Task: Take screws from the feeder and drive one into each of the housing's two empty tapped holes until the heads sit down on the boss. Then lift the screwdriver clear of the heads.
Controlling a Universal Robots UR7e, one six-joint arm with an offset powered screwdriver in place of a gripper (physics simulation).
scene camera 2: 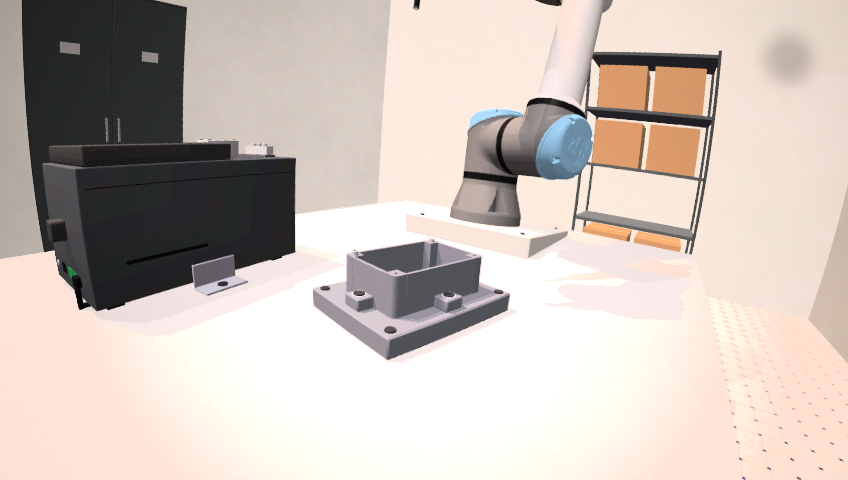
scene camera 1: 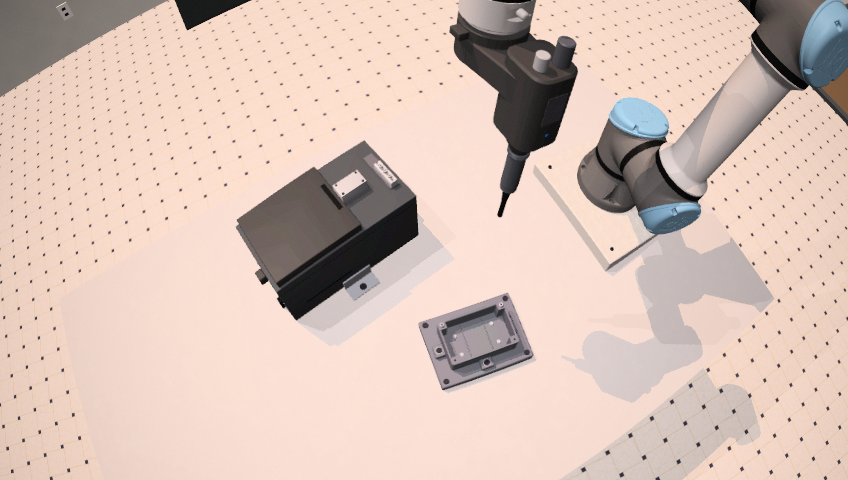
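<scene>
The black screw feeder [scene camera 1: 357, 249] [scene camera 2: 190, 214] stands left of the housing, with a pale block [scene camera 1: 352, 185] and a small light part [scene camera 1: 385, 173] [scene camera 2: 259, 149] on top. The grey housing [scene camera 1: 483, 371] [scene camera 2: 410, 297] is an open box on a flanged base. Small raised pale heads show at its feeder-side corner and its corner towards the robot base. The other two corners show small dark holes. My screwdriver [scene camera 1: 500, 215] hangs high, between feeder and robot base in scene camera 1, apart from both. Its tip [scene camera 2: 416, 7] shows at the top edge in scene camera 2; whether it holds a screw is too small to tell.
The robot's pale base plate [scene camera 1: 571, 208] [scene camera 2: 464, 233] stands behind the housing. A small metal bracket [scene camera 1: 363, 287] [scene camera 2: 221, 282] sits at the feeder's front foot. A dark cabinet [scene camera 2: 65, 89] and a shelf rack [scene camera 2: 654, 57] with boxes stand at the back.
</scene>
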